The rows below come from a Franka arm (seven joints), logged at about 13 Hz.
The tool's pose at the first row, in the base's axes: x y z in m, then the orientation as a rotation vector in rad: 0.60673, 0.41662, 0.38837, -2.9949, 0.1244, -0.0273
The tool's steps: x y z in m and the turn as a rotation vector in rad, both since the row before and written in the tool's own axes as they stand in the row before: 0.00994, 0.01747, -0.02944, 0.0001, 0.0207, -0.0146; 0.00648, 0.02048, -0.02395, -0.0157, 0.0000, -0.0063; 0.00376, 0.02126, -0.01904, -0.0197, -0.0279, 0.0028; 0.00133, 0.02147, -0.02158, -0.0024, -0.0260, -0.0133; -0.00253, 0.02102, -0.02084, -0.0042, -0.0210, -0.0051; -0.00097, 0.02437, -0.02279, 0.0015, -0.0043, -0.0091; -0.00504, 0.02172, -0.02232, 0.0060, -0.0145, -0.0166; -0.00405, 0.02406, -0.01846, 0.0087, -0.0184, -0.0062; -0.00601, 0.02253, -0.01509, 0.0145, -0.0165, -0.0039; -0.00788, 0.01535, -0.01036, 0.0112, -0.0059, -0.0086
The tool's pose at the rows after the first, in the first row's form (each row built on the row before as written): 0.61451, 0.39436, 0.41510, -2.9961, 0.1048, -0.0599; 0.61853, 0.37029, 0.43607, -3.0122, 0.0963, -0.0600; 0.62015, 0.34661, 0.45235, -3.0314, 0.0990, -0.0169; 0.61978, 0.32290, 0.47148, -3.0337, 0.0767, 0.0215; 0.61642, 0.29992, 0.49001, -3.0372, 0.0673, 0.0532; 0.61507, 0.27338, 0.51021, -3.0356, 0.0532, 0.0589; 0.61006, 0.24961, 0.53033, -3.0289, 0.0270, 0.0793; 0.60646, 0.22370, 0.54620, -3.0191, 0.0164, 0.1062; 0.60117, 0.19955, 0.55887, -3.0035, 0.0097, 0.1301; 0.59402, 0.18295, 0.56771, -2.9916, -0.0031, 0.1376
